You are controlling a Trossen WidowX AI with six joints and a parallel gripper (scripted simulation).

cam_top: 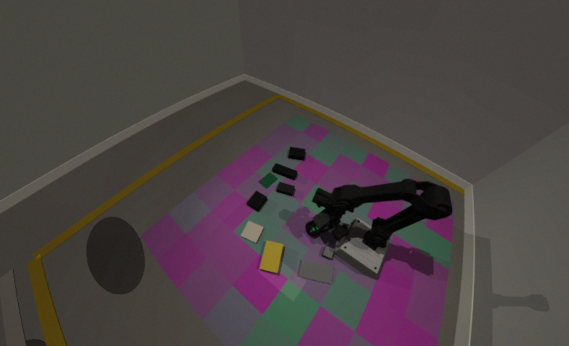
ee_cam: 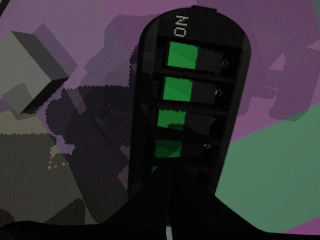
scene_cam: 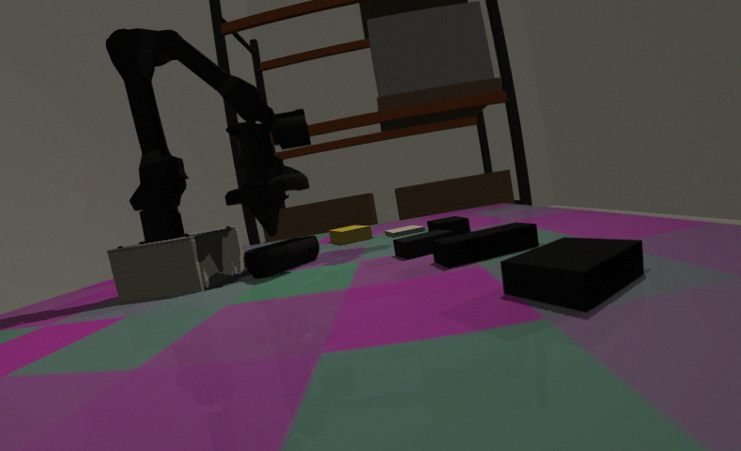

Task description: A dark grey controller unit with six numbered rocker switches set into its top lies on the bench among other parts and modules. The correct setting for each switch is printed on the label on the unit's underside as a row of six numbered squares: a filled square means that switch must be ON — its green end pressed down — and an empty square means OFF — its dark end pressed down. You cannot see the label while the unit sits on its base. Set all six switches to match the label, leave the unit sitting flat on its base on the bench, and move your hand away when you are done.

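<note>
My gripper tip is now 8 cm past the small grey piece, 9 cm to the right of it and 5 cm above it. Also, from my gripper tip: yellow block (10 cm ahead, 26 cm to the left, 5 cm below); grey plate (8 cm behind, 19 cm to the left, 6 cm below); cream plate (25 cm ahead, 23 cm to the left, 6 cm below).
</note>
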